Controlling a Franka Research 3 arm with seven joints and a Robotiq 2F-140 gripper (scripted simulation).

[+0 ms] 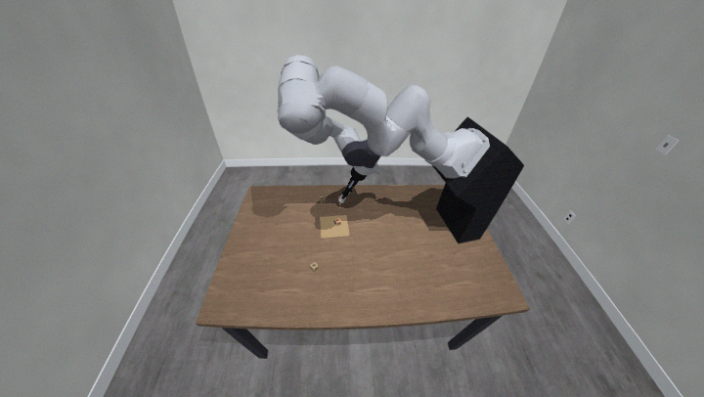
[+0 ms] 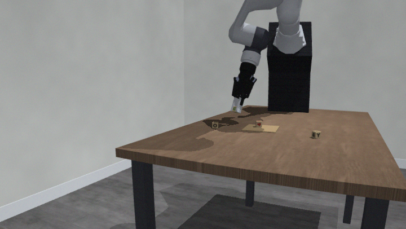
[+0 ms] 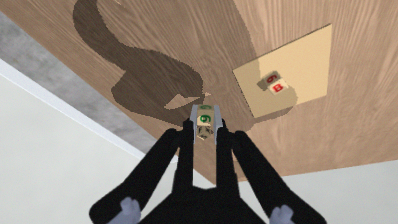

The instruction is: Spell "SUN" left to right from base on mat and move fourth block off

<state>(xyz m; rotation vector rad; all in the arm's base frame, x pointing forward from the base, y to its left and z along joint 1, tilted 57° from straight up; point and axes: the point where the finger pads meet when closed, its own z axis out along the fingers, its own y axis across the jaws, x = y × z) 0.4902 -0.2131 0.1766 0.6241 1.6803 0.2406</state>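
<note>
Right now my hand is 11 cm short of the S block, 7 cm to the left of it and 8 cm above it. From my hand the other things lie so: U block: 1 cm ahead, 2 cm below; tan mat: 7 cm ahead, 12 cm to the left, 9 cm below.
</note>
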